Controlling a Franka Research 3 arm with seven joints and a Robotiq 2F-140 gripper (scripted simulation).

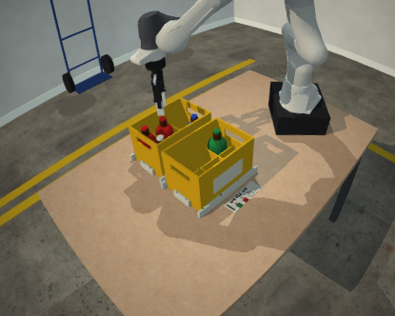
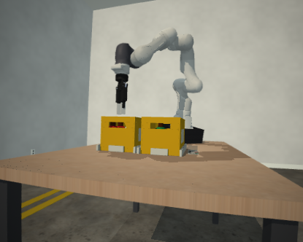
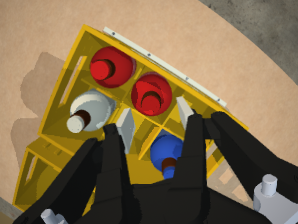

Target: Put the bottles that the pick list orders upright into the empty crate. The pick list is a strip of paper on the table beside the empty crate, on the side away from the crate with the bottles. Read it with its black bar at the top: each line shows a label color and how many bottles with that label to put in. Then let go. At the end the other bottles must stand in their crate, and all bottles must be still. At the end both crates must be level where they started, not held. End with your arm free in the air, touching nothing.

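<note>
My hand is 14 cm above the red-label bottle. The rest, counted from my hand: white-capped bottle (14 cm below, 10 cm to the left, 8 cm ahead); blue-label bottle (14 cm below, 10 cm behind, 8 cm to the left); green bottle (21 cm to the left, 14 cm below, 10 cm behind).
</note>
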